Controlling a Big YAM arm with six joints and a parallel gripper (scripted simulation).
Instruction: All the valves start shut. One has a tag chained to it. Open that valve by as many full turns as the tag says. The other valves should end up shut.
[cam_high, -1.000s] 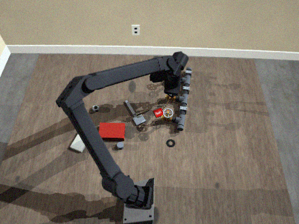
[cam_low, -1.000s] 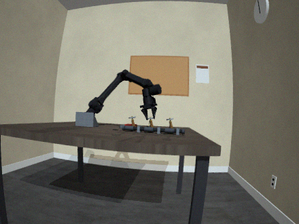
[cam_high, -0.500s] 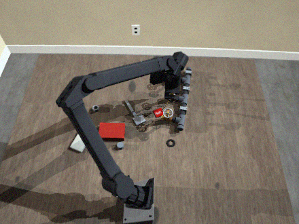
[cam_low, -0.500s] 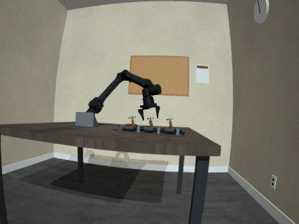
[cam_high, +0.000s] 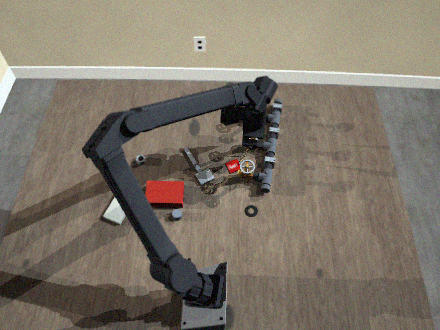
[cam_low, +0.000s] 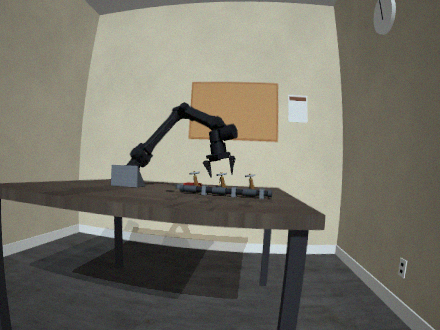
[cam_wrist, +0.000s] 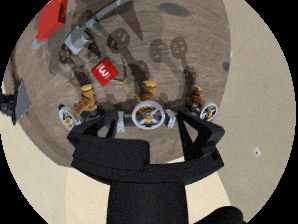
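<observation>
The red tag lies 7 cm behind my hand, 4 cm to the left of it and 9 cm below it. Round my hand: grey hammer-like tool (11 cm behind, 17 cm to the left, 9 cm below); small grey cylinder (29 cm behind, 20 cm to the left, 8 cm below); red block (23 cm behind, 26 cm to the left, 8 cm below).
</observation>
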